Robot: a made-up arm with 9 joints. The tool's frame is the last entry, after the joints.
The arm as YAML. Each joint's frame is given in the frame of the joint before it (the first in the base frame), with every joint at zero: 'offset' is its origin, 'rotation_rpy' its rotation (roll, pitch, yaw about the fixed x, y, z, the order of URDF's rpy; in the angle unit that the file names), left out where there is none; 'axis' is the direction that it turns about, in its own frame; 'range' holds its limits. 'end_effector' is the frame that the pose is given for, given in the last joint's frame.
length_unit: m
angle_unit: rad
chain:
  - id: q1
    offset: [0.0, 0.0, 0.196]
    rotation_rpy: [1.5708, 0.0, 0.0]
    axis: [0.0, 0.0, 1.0]
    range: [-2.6, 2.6]
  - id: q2
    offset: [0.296, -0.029, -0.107]
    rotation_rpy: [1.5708, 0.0, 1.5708]
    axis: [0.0, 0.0, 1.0]
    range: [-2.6, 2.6]
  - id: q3
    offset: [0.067, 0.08, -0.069]
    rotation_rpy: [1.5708, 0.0, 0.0]
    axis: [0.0, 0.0, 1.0]
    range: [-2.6, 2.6]
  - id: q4
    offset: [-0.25, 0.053, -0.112]
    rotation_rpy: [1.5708, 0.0, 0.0]
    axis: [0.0, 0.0, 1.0]
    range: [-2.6, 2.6]
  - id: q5
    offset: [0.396, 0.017, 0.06]
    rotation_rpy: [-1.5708, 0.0, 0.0]
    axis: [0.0, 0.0, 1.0]
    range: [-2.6, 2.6]
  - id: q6
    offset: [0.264, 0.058, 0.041]
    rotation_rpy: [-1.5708, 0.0, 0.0]
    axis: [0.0, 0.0, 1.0]
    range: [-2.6, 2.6]
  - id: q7
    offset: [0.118, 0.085, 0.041]
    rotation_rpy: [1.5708, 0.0, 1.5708]
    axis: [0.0, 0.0, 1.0]
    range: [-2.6, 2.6]
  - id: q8
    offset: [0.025, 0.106, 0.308]
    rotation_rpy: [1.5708, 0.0, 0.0]
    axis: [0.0, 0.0, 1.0]
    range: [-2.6, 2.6]
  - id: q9
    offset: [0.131, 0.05, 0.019]
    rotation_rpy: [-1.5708, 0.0, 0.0]
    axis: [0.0, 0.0, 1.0]
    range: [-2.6, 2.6]
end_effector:
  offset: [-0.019, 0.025, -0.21]
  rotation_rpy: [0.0, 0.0, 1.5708]
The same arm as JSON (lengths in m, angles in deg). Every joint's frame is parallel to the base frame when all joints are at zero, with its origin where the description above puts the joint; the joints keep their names.
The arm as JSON. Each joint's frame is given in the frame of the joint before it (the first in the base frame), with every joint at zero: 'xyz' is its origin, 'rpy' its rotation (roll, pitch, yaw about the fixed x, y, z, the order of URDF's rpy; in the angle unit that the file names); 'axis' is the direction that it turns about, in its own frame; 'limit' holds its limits. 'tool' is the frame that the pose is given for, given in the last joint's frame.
{"units": {"length": "m", "angle": "deg"}, "joints": [
  {"name": "q1", "type": "revolute", "origin": {"xyz": [0.0, 0.0, 0.196], "rpy": [0.0, 0.0, 0.0]}, "axis": [0.0, -1.0, 0.0], "limit": {"lower": -148.97, "upper": 148.97}},
  {"name": "q2", "type": "revolute", "origin": {"xyz": [0.296, 0.107, -0.029], "rpy": [0.0, 0.0, 0.0]}, "axis": [1.0, 0.0, 0.0], "limit": {"lower": -148.97, "upper": 148.97}},
  {"name": "q3", "type": "revolute", "origin": {"xyz": [-0.069, -0.08, 0.067], "rpy": [0.0, 0.0, 0.0]}, "axis": [0.0, 1.0, 0.0], "limit": {"lower": -148.97, "upper": 148.97}},
  {"name": "q4", "type": "revolute", "origin": {"xyz": [0.053, -0.112, -0.25], "rpy": [0.0, 0.0, 0.0]}, "axis": [-1.0, 0.0, 0.0], "limit": {"lower": -148.97, "upper": 148.97}},
  {"name": "q5", "type": "revolute", "origin": {"xyz": [-0.06, 0.017, 0.396], "rpy": [0.0, 0.0, 0.0]}, "axis": [0.0, 1.0, 0.0], "limit": {"lower": -148.97, "upper": 148.97}},
  {"name": "q6", "type": "revolute", "origin": {"xyz": [0.058, 0.041, 0.264], "rpy": [0.0, 0.0, 0.0]}, "axis": [1.0, 0.0, 0.0], "limit": {"lower": -148.97, "upper": 148.97}},
  {"name": "q7", "type": "revolute", "origin": {"xyz": [0.041, -0.085, 0.118], "rpy": [0.0, 0.0, 0.0]}, "axis": [0.0, 0.0, 1.0], "limit": {"lower": -148.97, "upper": 148.97}},
  {"name": "q8", "type": "revolute", "origin": {"xyz": [0.106, -0.025, 0.308], "rpy": [0.0, 0.0, 0.0]}, "axis": [-1.0, 0.0, 0.0], "limit": {"lower": -148.97, "upper": 148.97}},
  {"name": "q9", "type": "revolute", "origin": {"xyz": [-0.019, -0.131, 0.05], "rpy": [0.0, 0.0, 0.0]}, "axis": [0.0, 0.0, 1.0], "limit": {"lower": -148.97, "upper": 148.97}}
], "tool": {"origin": {"xyz": [0.025, 0.019, -0.21], "rpy": [0.0, 0.0, 0.0]}}}

